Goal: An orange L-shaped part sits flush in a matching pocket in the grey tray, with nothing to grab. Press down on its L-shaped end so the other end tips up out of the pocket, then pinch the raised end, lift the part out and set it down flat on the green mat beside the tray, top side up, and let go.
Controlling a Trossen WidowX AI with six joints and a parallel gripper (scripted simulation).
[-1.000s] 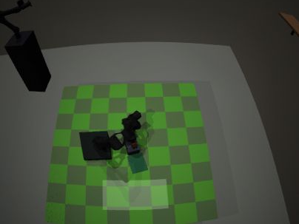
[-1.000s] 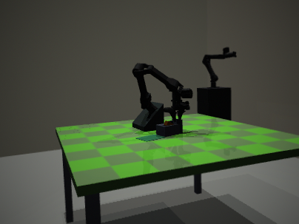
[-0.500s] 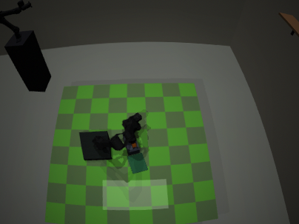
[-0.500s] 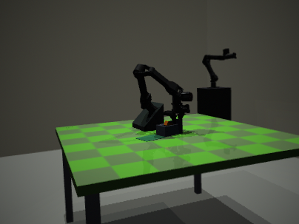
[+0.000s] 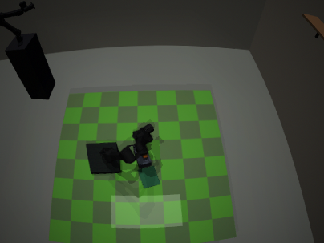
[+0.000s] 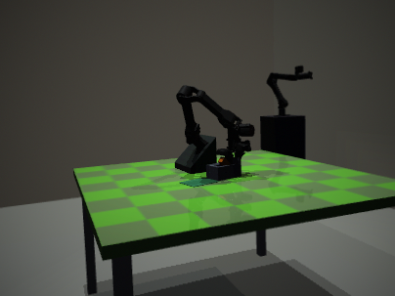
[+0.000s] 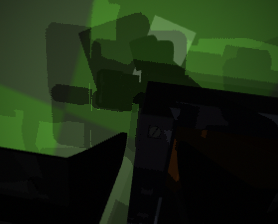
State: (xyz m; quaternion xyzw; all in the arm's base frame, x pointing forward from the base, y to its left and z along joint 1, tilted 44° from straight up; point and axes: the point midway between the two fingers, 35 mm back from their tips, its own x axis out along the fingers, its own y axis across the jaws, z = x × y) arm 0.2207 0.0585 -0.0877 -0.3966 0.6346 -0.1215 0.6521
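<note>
The orange L-shaped part is 10 mm ahead of my gripper tip and 40 mm to the right of it. From my gripper tip the other things lie so: green mat: 70 mm ahead, 210 mm to the right, 50 mm below.
</note>
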